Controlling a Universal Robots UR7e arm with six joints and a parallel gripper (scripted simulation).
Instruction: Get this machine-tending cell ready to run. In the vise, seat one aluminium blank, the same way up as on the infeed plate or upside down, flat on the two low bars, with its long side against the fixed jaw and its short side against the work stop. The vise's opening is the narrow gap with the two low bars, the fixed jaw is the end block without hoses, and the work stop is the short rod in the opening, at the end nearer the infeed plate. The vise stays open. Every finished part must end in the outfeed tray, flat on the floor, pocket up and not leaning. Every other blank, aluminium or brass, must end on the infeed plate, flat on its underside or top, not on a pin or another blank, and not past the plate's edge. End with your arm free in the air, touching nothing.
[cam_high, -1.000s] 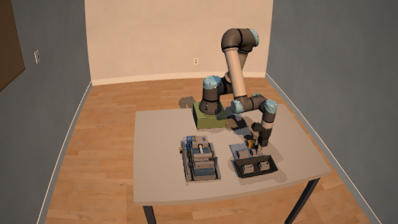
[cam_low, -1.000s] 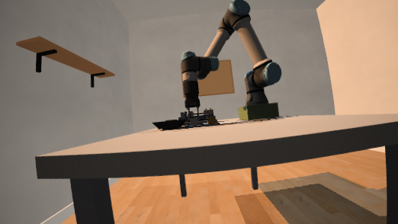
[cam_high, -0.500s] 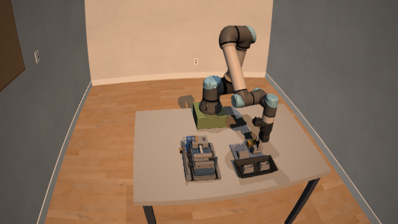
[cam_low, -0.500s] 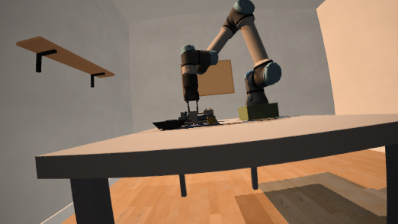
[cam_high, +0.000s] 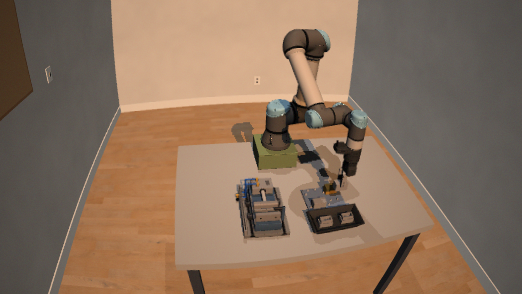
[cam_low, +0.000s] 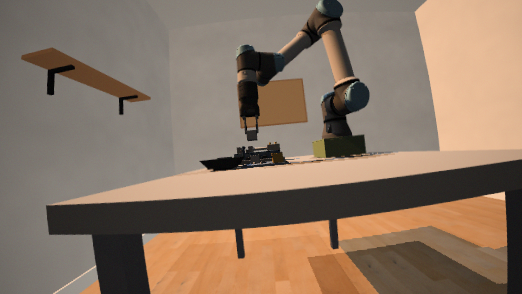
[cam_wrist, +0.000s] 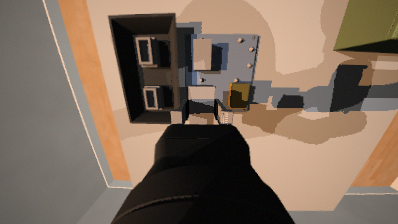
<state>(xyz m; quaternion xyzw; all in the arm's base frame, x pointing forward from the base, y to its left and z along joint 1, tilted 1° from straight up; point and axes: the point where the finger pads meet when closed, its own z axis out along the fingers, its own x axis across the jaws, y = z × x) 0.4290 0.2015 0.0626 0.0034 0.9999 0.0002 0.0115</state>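
Now: hand 10 mm past the vise, 340 mm to the left of it and 110 mm above it. Also, from my hand: brass blank 90 mm behind, 120 mm below.
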